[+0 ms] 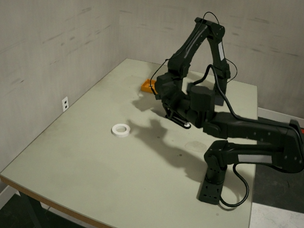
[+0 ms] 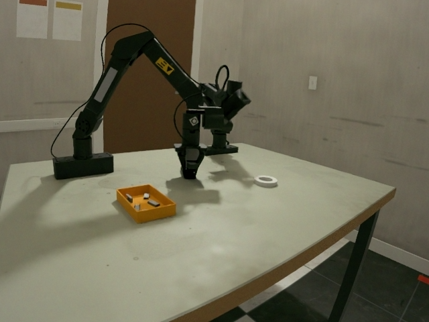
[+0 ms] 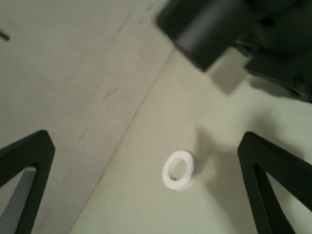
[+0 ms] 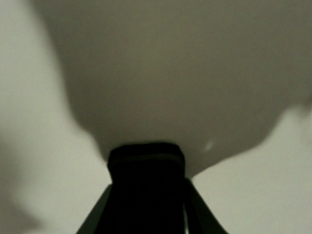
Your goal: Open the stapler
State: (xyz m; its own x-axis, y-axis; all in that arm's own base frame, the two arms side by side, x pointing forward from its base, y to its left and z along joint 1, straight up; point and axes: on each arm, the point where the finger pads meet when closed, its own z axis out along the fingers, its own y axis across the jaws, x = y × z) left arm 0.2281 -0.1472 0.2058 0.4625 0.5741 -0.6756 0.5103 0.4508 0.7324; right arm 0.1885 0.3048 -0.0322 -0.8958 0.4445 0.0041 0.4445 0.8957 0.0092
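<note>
The stapler cover is 18 cm below my left hand, 16 cm to the right of it and 3 cm behind it. The rest, counted from my left hand: stapler (19 cm below, 16 cm to the right, 3 cm behind); orange tray (43 cm to the right, 21 cm below, 13 cm ahead); white tape ring (21 cm below, 19 cm ahead, 2 cm to the right).
My right gripper is now 30 mm past the stapler, 20 mm to the right of it and 10 mm below it. From my right hand the other things lie so: stapler cover: 30 mm behind, 30 mm above, 20 mm to the left; orange tray: 240 mm to the right, 130 mm ahead; white tape ring: 190 mm ahead, 170 mm to the left, 10 mm below.
</note>
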